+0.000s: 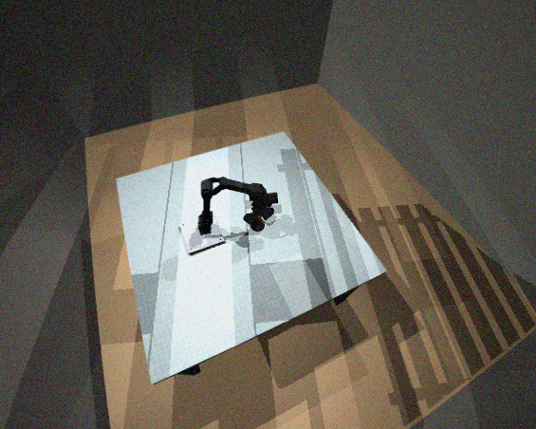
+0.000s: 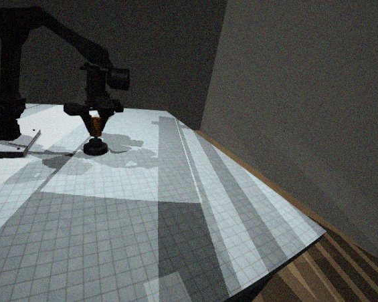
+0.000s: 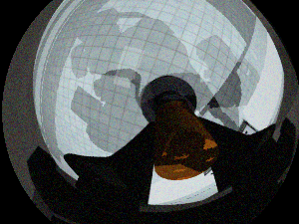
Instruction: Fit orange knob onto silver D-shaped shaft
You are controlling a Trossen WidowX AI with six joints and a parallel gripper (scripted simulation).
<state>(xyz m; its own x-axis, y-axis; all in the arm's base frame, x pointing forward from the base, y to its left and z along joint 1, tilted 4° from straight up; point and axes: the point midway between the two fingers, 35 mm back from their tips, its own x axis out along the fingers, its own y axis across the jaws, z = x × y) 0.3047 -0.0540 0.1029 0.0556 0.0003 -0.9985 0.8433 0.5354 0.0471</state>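
The orange knob lies 30 mm above my gripper tip. From my gripper tip the other things lie so: dark round pedestal (40 mm below).
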